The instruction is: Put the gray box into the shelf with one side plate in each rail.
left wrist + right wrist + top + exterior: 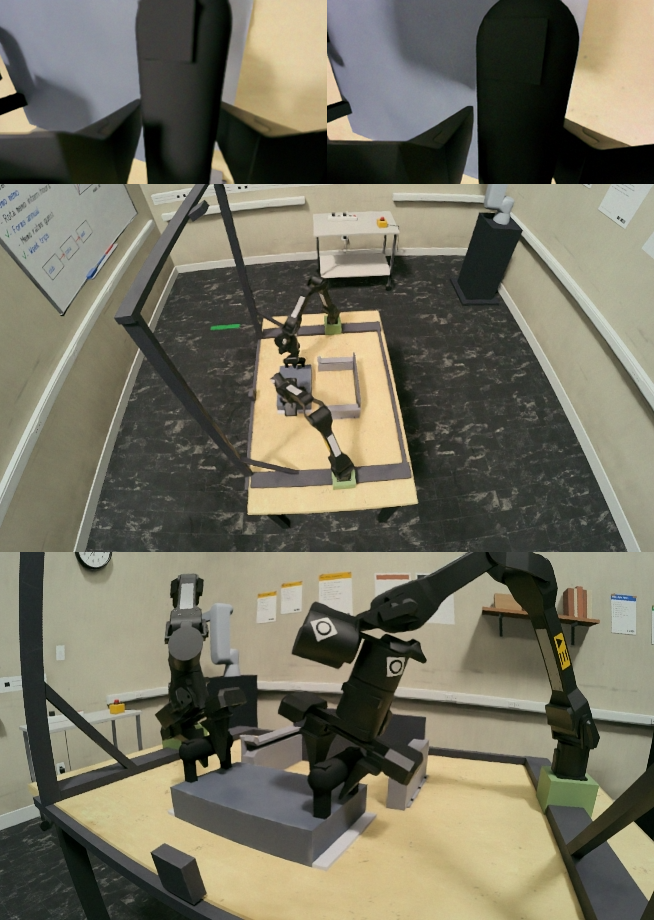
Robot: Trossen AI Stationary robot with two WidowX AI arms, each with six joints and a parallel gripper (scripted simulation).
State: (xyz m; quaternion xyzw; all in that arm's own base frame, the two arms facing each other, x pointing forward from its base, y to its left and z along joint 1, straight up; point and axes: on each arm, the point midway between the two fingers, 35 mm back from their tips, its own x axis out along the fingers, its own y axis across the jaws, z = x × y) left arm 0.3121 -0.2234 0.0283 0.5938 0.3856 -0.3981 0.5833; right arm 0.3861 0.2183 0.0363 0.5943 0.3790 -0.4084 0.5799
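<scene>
The gray box lies 12 cm to the left of my right hand and 5 cm below it.
The gray box lies 12 cm to the right of my left hand and 5 cm below it.
</scene>
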